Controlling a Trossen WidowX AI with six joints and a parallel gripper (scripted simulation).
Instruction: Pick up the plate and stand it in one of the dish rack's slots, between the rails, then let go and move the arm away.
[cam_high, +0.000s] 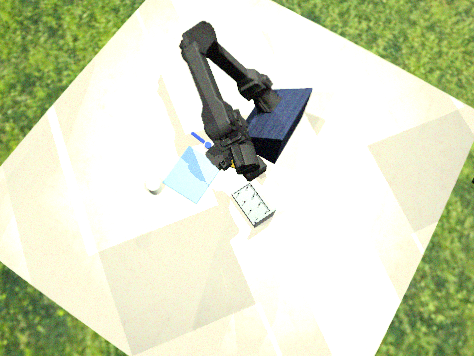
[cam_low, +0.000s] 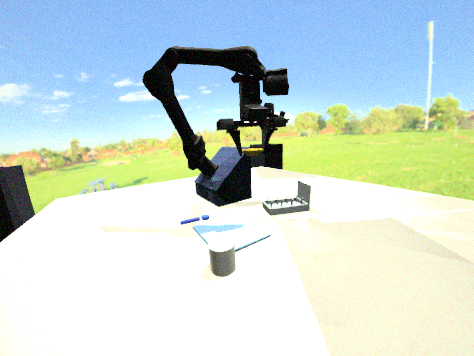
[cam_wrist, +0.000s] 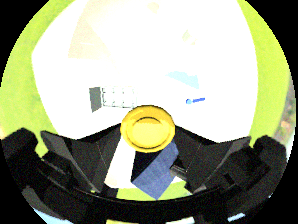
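Now: the dish rack 15 cm below my gripper tip, 9 cm to the left of it and 4 cm ahead of it. From my gripper tip the other things lie so: plate (1 cm above); blue spoon (17 cm below, 16 cm to the right, 4 cm behind); light blue mat (17 cm below, 12 cm to the right, 7 cm ahead).
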